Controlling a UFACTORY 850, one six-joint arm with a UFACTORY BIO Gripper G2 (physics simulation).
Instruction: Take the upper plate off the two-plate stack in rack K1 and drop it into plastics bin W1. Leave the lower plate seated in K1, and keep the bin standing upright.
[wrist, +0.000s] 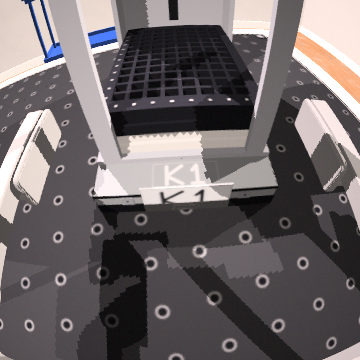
Note:
I see my gripper (177, 108), a plate (173, 78) and a plate (235, 137).

